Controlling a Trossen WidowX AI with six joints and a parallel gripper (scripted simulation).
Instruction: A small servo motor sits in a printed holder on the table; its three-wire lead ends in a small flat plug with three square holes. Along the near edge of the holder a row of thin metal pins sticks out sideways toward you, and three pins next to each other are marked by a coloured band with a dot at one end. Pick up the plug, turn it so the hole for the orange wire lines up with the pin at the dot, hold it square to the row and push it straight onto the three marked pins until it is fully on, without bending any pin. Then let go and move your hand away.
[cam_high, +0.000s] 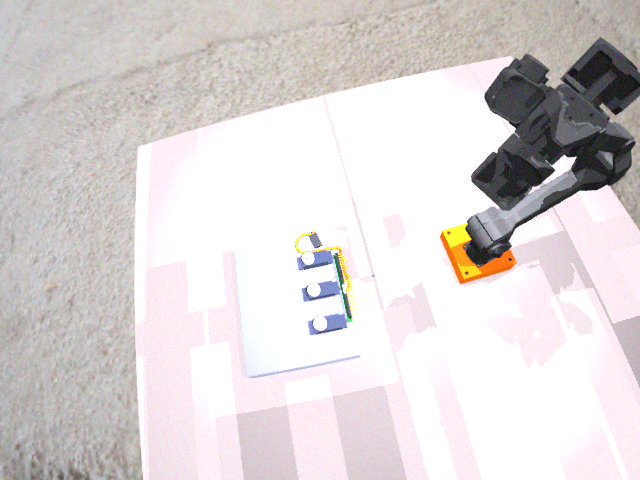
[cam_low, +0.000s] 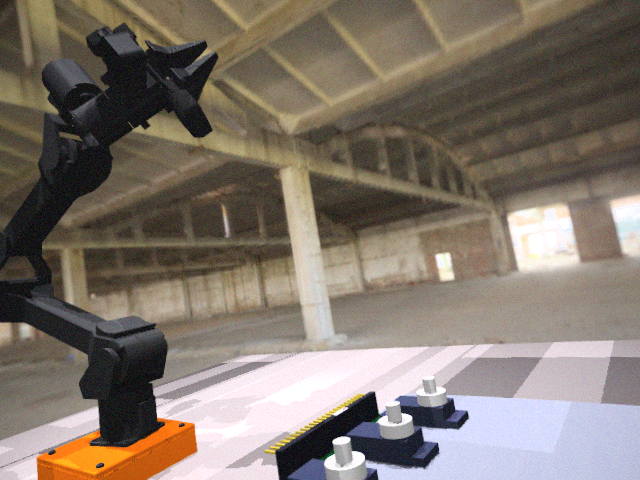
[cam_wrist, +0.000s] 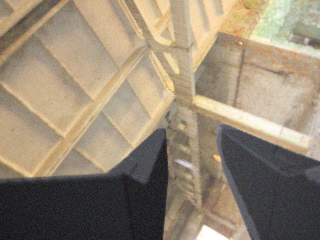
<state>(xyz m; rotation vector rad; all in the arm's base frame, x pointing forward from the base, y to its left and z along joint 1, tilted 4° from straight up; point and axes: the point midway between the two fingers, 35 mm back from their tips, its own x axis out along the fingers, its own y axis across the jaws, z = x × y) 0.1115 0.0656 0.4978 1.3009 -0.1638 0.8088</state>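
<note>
My gripper tip is now 48 cm above the white band, 16 cm short of it and 12 cm to the left of it. Also, from my gripper tip: black pin header (49 cm below, 15 cm ahead, 13 cm to the right); red dot (48 cm below, 16 cm ahead, 12 cm to the right); pale holder plate (52 cm below, 31 cm ahead, 17 cm to the right).
</note>
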